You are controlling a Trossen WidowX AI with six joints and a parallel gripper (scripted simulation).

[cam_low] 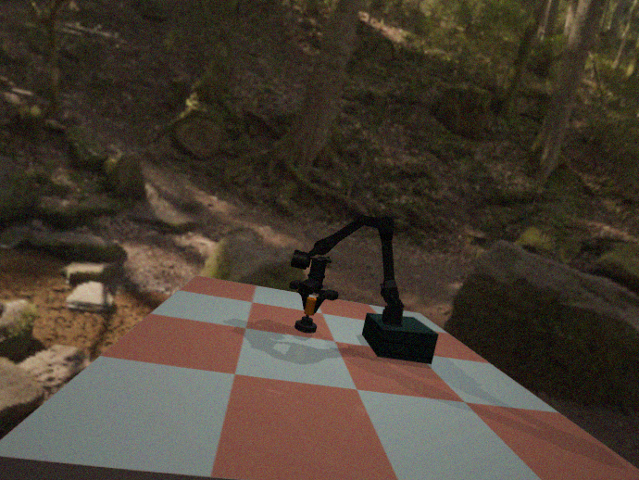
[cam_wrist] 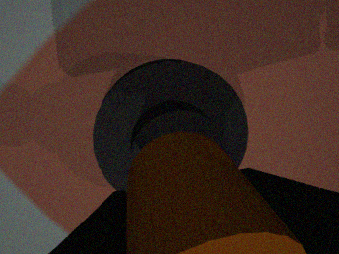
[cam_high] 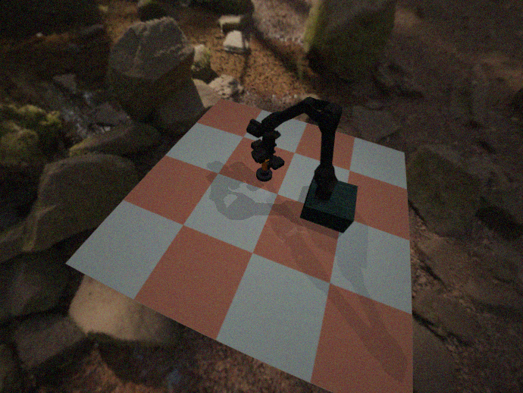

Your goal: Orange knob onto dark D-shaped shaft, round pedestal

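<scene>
My gripper tip is now 2 cm below the orange knob. The rest, counted from my gripper tip: round pedestal (4 cm below).
</scene>
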